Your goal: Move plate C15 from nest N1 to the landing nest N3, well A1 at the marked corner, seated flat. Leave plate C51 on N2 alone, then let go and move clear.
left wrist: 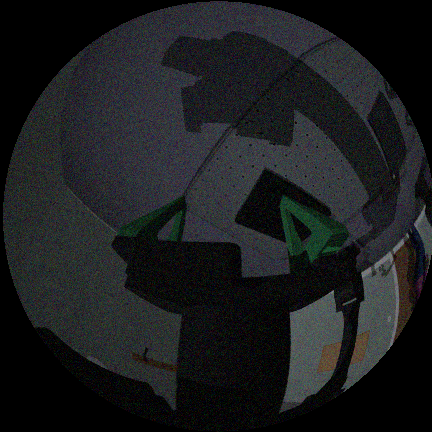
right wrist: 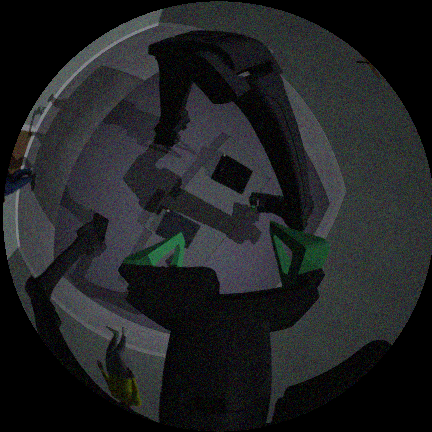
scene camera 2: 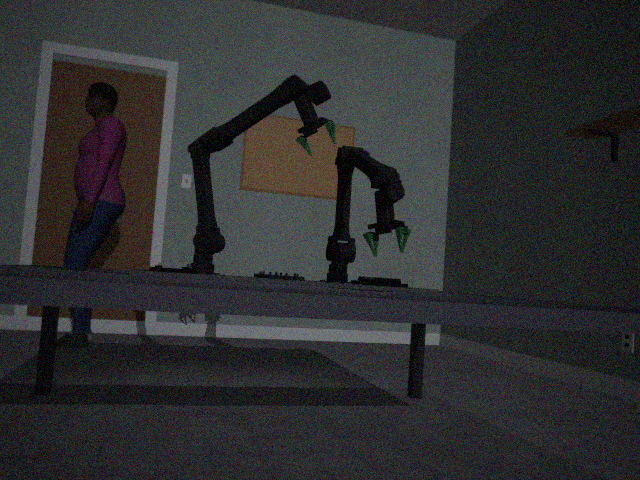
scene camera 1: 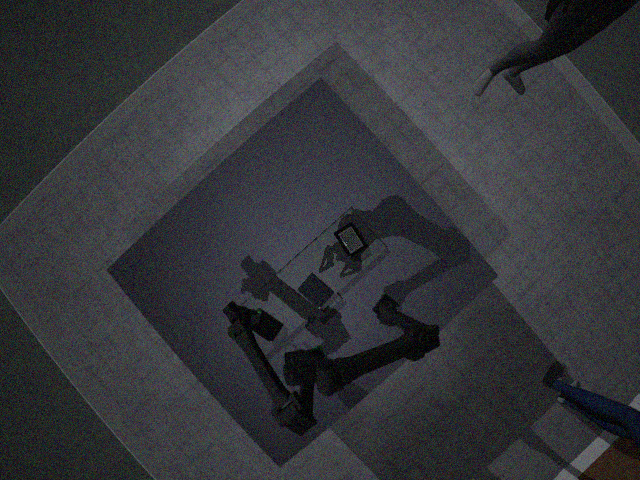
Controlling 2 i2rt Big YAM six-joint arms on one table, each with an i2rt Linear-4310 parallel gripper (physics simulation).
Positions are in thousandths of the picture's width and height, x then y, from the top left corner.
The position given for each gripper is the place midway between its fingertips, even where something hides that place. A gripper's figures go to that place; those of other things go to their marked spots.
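Scene:
There's a perforated board (right wrist: 501,480) that's 0.64 m from the lens, while the right gripper (right wrist: 520,536) is 0.15 m from the lens.

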